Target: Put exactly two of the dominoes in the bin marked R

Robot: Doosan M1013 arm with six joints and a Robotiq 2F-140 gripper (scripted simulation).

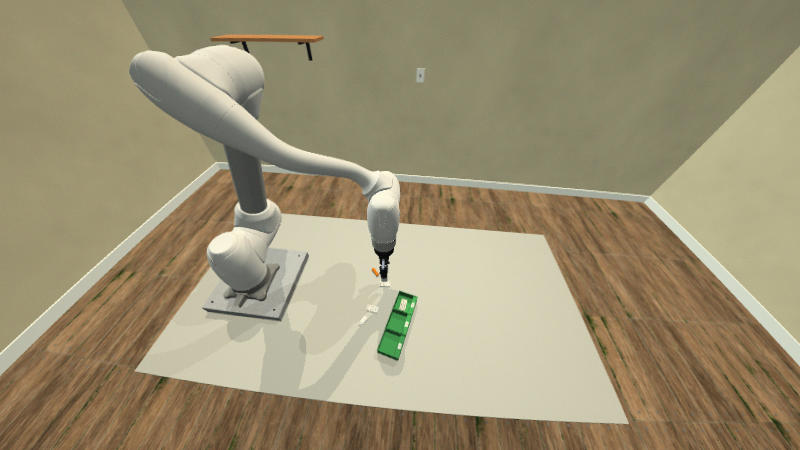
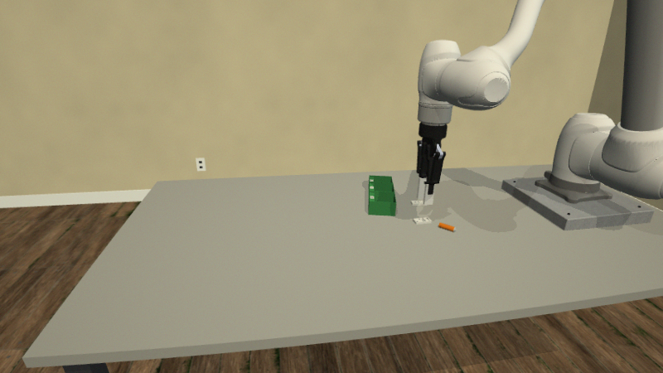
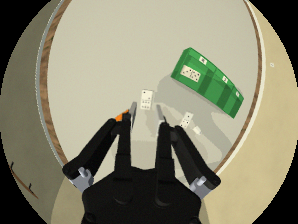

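My hand is 90 mm short of the white domino, 100 mm to the left of it and 90 mm above it. Also, from my hand: white block 80 mm behind, 180 mm to the right, 100 mm below; then orange cylinder 50 mm behind, 60 mm to the left, 90 mm below.
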